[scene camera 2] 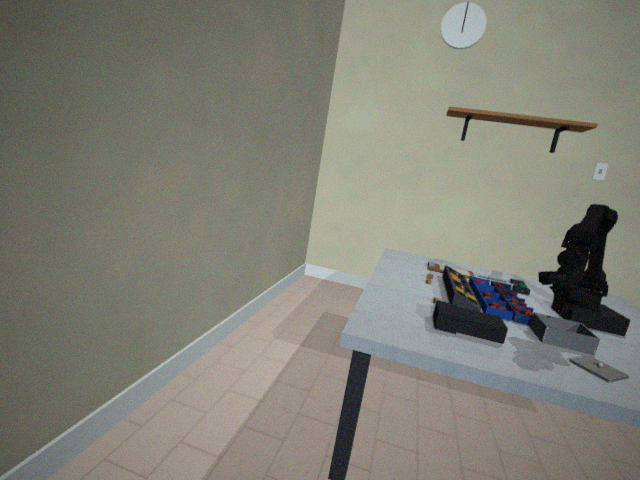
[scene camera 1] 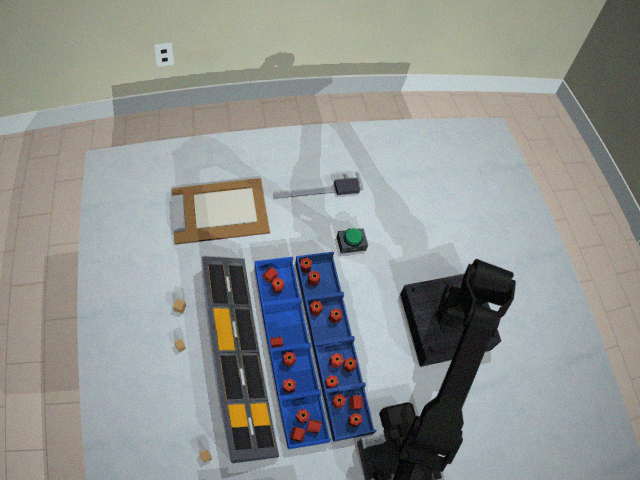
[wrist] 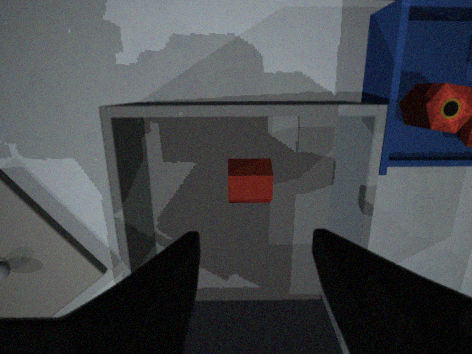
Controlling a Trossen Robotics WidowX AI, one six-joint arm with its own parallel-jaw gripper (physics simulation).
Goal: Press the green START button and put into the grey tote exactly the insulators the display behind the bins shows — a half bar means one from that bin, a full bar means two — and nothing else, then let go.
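Note:
My gripper (wrist: 256, 241) is open and empty above the grey tote (wrist: 240, 110) (scene camera 2: 566, 338). One red insulator (wrist: 250, 182) shows within the tote walls, apart from the fingertips; whether it rests on the floor is hard to tell. The display (scene camera 1: 224, 329) shows one full bar at left in the second row from the top, and two half bars in the bottom row; the other bars are dark. Blue bins (scene camera 1: 284, 322) (wrist: 435, 45) hold red insulators; the left bin of the second row holds one. The green START button (scene camera 1: 353, 236) stands beyond the bins in scene camera 1.
A beige plate with a knob (wrist: 45, 250) (scene camera 2: 599, 365) lies beside the tote. A long black box (scene camera 2: 467, 322) stands near the display's end. A clipboard (scene camera 1: 263, 217), a dark tool (scene camera 1: 346, 186) and small wooden blocks (scene camera 1: 178, 305) (scene camera 1: 205, 455) lie on the table.

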